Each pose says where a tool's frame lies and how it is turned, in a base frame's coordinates. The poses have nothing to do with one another.
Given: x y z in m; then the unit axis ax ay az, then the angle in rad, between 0 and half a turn.
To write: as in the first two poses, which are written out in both.
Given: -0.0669 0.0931 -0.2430 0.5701 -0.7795 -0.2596 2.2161
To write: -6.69 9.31 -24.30 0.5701 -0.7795 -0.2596 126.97
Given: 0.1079 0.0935 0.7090 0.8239 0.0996 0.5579 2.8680
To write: 10.79 9.35 70.90 0.8239 0.0996 0.5579 164.32
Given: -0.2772 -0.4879 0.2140 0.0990 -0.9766 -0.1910 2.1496
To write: -27.72 -48.79 21.40 0.0990 -0.9766 -0.1910 123.16
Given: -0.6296 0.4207 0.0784 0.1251 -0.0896 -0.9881 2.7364
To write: -62.96 42.07 7.84 0.1251 -0.0896 -0.9881 156.78
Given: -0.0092 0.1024 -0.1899 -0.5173 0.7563 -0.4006 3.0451
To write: -0.92 10.24 -18.99 -0.5173 0.7563 -0.4006 174.47
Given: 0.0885 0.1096 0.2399 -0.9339 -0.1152 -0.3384 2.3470
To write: 8.85 10.96 23.99 -0.9339 -0.1152 -0.3384 134.47
